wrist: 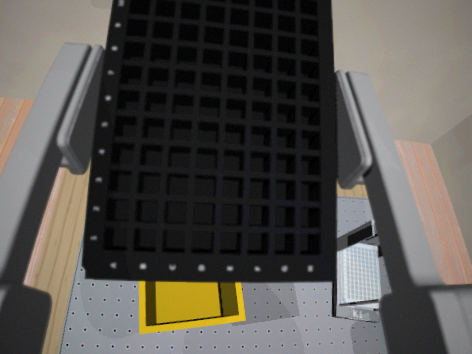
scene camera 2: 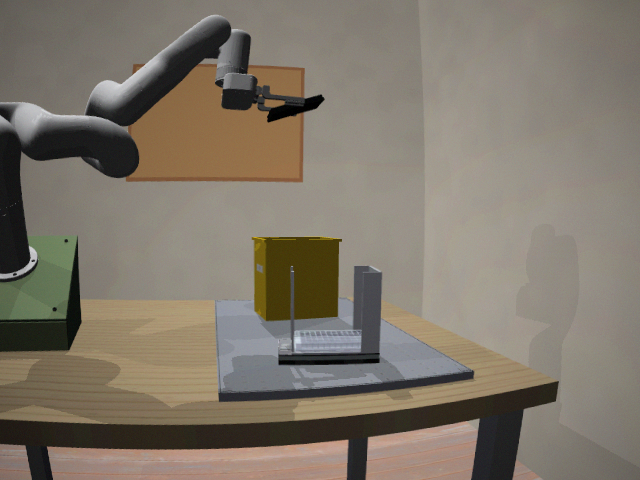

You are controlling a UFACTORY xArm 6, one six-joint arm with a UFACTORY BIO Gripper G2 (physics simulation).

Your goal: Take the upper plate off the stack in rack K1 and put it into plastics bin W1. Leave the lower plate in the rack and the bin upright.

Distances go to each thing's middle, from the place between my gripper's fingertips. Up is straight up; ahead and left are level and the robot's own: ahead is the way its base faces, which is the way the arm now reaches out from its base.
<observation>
The black plate [wrist: 214, 160] lies 1 cm behind my hand. From my hand the other things lie so: yellow bin W1 [scene camera 2: 315, 260] (40 cm below, 1 cm behind); clear plate [scene camera 2: 331, 340] (46 cm below, 35 cm to the right, 4 cm behind).
</observation>
